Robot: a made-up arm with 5 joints. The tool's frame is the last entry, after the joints.
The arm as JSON. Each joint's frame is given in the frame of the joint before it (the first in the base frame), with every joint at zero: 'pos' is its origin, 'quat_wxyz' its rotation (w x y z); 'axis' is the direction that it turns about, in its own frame. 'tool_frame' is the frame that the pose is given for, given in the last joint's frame.
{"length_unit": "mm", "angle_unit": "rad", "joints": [
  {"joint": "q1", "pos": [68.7, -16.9, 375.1], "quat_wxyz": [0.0, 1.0, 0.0, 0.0], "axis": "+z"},
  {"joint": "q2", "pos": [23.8, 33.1, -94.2], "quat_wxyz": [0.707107, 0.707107, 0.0, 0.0], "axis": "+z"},
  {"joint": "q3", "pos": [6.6, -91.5, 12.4], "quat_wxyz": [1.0, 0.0, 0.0, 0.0], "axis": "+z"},
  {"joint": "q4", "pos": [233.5, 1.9, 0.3], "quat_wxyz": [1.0, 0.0, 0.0, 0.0], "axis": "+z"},
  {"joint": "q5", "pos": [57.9, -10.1, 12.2], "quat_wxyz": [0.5, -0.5, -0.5, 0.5], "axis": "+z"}
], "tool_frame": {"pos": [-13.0, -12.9, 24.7], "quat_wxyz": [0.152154, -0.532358, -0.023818, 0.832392]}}
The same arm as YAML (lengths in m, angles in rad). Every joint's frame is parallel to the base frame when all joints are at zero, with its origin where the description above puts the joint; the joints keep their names.
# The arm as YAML. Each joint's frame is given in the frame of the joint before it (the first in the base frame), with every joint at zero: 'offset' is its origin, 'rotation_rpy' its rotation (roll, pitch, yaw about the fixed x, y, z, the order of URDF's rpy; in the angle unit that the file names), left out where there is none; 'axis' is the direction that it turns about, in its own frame. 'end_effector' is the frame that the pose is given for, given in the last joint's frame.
length_unit: m
angle_unit: rad
chain:
  - id: q1
    offset: [0.0687, -0.0169, 0.3751]
    axis: [0.0, 0.0, -1.0]
  - id: q2
    offset: [0.0238, -0.0331, 0.0942]
    axis: [0.0, 1.0, 0.0]
  - id: q3
    offset: [0.0066, 0.0124, 0.0915]
    axis: [0.0, 1.0, 0.0]
  - id: q4
    offset: [0.2335, 0.0003, -0.0019]
    axis: [0.0, 1.0, 0.0]
  - id: q5
    offset: [0.0579, 0.0122, 0.0101]
    axis: [-1.0, 0.0, 0.0]
end_effector:
  offset: [-0.0247, 0.0129, 0.013]
  rotation_rpy: [0.2498, -0.3973, -0.307]

